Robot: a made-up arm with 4 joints. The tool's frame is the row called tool.
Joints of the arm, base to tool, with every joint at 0 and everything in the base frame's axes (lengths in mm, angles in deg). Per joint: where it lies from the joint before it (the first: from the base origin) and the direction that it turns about. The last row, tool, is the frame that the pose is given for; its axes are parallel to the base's.
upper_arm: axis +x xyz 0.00 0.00 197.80
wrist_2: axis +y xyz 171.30 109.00 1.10
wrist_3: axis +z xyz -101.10 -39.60 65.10
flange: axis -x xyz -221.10 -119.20 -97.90
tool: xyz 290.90 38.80 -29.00
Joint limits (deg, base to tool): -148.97..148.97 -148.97..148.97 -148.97..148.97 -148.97..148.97
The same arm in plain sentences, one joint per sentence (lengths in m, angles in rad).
The arm has four revolute joints in a row. What follows holds with every joint at zero, and every direction is one of the base frame's.
The first joint is mounted 0.1978 m along +z from the base frame's origin and rotates about +x, from -2.6 to 2.6 rad.
The second joint is mounted 0.1713 m along +x and 0.109 m along +y and 0.0011 m along +z from the first joint and rotates about +y, from -2.6 to 2.6 rad.
The third joint is mounted 0.1011 m along -x and 0.0396 m along -y and 0.0651 m along +z from the second joint and rotates about +z, from -2.6 to 2.6 rad.
The fourth joint is mounted 0.2211 m along -x and 0.1192 m along -y and 0.0979 m along -z from the third joint and rotates about -x, from -2.6 to 2.6 rad.
The tool frame, which is the frame that the pose is given for, is mounted 0.2909 m along +x and 0.0388 m along +y and 0.029 m along -z from the fourth joint; its axes are parallel to the base frame's.

